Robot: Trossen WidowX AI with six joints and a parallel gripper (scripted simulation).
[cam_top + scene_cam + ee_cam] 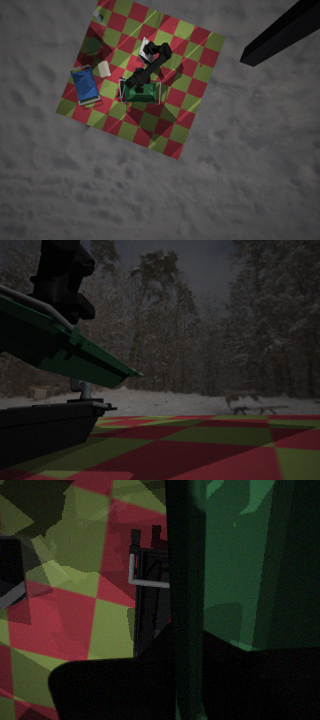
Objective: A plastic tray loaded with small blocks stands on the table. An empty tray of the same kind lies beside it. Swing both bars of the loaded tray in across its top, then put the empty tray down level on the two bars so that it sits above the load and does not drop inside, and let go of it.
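Right now the green tray is 7 cm ahead of my gripper tip and 2 cm to the left of it. From my gripper tip the other things lie so: cream block 4 cm behind, 44 cm to the right, 17 cm below; green block 22 cm behind, 61 cm to the right, 15 cm below.
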